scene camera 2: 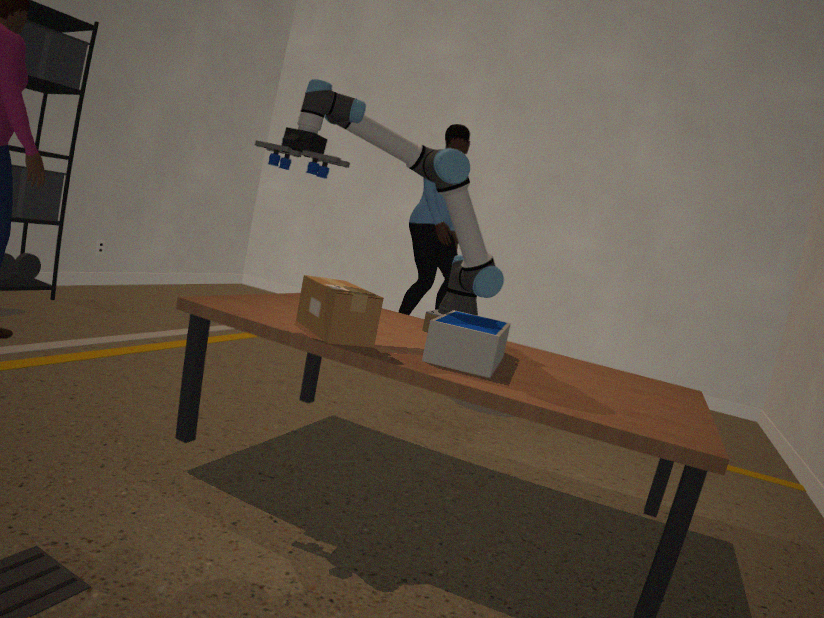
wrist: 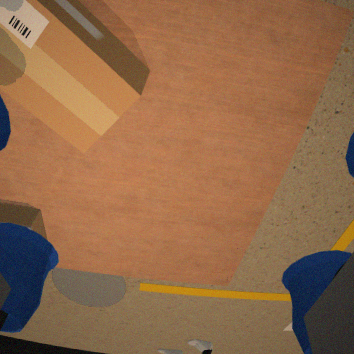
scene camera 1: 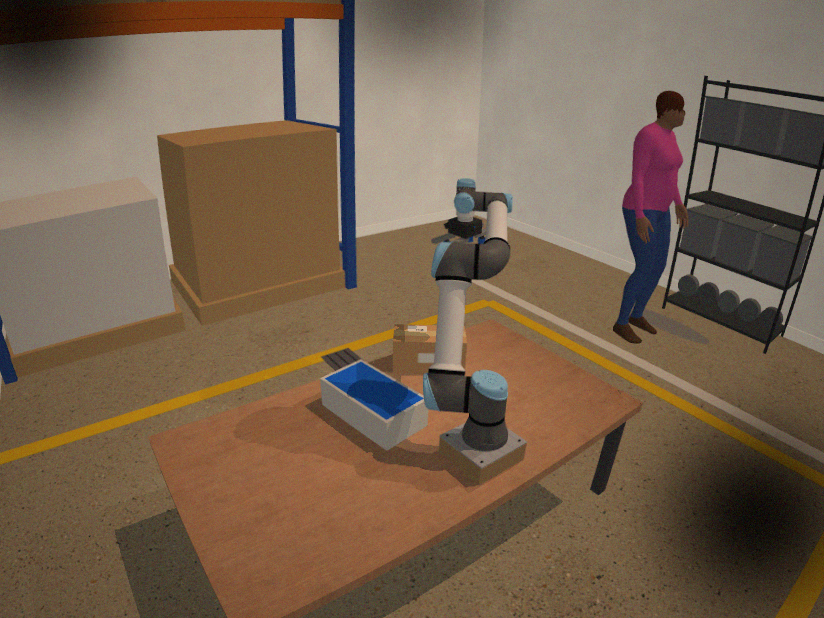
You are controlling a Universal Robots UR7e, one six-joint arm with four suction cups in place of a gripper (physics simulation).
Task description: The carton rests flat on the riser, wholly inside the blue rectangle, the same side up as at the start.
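Frame: origin at the arm's base, x ahead, y left, z up, level; millimetres.
Where they show: hand at its tool point: [scene camera 2: 297, 171] [wrist: 171, 209]; arm's base at its link origin: [scene camera 1: 484, 436].
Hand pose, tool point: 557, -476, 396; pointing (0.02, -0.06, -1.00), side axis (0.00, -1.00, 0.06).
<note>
Each offset is from my tool point to the top centre of the thing, as dx, dy, dz. Level surfaces: height alone.
The brown carton @[-24, +211, -322] [scene camera 1: 407, 355] [scene camera 2: 339, 312] [wrist: 95, 90] stands on the table with a tape strip and a barcode label on top; the arm partly hides it in scene camera 1. The white riser @[-145, +614, -352] [scene camera 1: 352, 415] [scene camera 2: 462, 352] stands beside it, with the blue rectangle @[-145, +614, -352] [scene camera 1: 382, 392] [scene camera 2: 465, 321] on its top and a dark shadow across it. The riser does not show clearly in the wrist view. My gripper [scene camera 1: 465, 237] [scene camera 2: 298, 164] is high above the table's far end, apart from the carton, its suction off and its four blue cups bare. The carton is at the upper left in the wrist view.
The wooden table @[dz -472] [scene camera 1: 299, 505] [scene camera 2: 599, 372] [wrist: 210, 175] bears the arm's base [scene camera 1: 482, 452]. A person in pink [scene camera 1: 655, 166] [scene camera 2: 9, 99] stands beyond it near a shelf unit [scene camera 1: 695, 143]. A person in blue [scene camera 2: 433, 207] stands behind the arm. Large boxes stand at the left in scene camera 1.
</note>
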